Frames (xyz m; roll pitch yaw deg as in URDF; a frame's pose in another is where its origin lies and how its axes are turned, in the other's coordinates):
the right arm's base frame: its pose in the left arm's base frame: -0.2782 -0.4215 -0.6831 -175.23 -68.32 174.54
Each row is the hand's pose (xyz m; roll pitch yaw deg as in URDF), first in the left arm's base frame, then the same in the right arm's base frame.
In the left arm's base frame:
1: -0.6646 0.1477 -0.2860 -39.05 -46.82 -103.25
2: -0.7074 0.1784 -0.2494 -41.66 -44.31 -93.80
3: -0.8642 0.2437 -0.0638 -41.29 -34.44 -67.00
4: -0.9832 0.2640 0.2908 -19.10 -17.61 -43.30
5: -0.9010 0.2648 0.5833 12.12 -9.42 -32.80
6: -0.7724 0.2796 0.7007 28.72 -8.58 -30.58
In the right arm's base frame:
1: 0.5311 0.5497 0.2161 -153.05 7.25 -44.14
2: 0.5819 0.5785 0.2426 -149.73 12.53 -48.92
3: 0.8144 0.6353 0.3204 -137.66 30.79 -63.72
4: 1.1884 0.6425 0.3006 -121.99 49.45 -89.73
5: 1.4300 0.6358 0.1165 -103.07 56.52 -108.13
6: 1.4923 0.6493 -0.0462 -88.81 58.11 -111.33

